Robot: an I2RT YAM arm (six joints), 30 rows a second.
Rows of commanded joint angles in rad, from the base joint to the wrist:
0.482 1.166 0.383 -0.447 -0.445 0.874
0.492 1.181 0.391 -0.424 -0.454 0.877
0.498 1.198 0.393 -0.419 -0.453 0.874
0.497 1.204 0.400 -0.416 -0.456 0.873
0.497 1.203 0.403 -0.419 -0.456 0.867
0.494 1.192 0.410 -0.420 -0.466 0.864
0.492 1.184 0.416 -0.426 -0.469 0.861
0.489 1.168 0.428 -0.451 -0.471 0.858
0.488 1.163 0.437 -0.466 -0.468 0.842
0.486 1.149 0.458 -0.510 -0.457 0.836
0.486 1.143 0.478 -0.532 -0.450 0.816
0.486 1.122 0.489 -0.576 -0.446 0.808
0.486 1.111 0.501 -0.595 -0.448 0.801
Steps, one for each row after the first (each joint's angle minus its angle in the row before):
0.010 0.015 0.008 0.023 -0.009 0.003
0.006 0.017 0.002 0.005 0.001 -0.003
-0.001 0.006 0.007 0.003 -0.003 -0.001
0.000 -0.001 0.003 -0.003 0.000 -0.006
-0.003 -0.011 0.007 -0.001 -0.010 -0.003
-0.002 -0.008 0.006 -0.006 -0.003 -0.003
-0.003 -0.016 0.012 -0.025 -0.002 -0.003
-0.001 -0.005 0.009 -0.015 0.003 -0.016
-0.002 -0.014 0.021 -0.044 0.011 -0.006
0.000 -0.006 0.020 -0.022 0.007 -0.020
0.000 -0.021 0.011 -0.044 0.004 -0.008
0.000 -0.011 0.012 -0.019 -0.002 -0.007

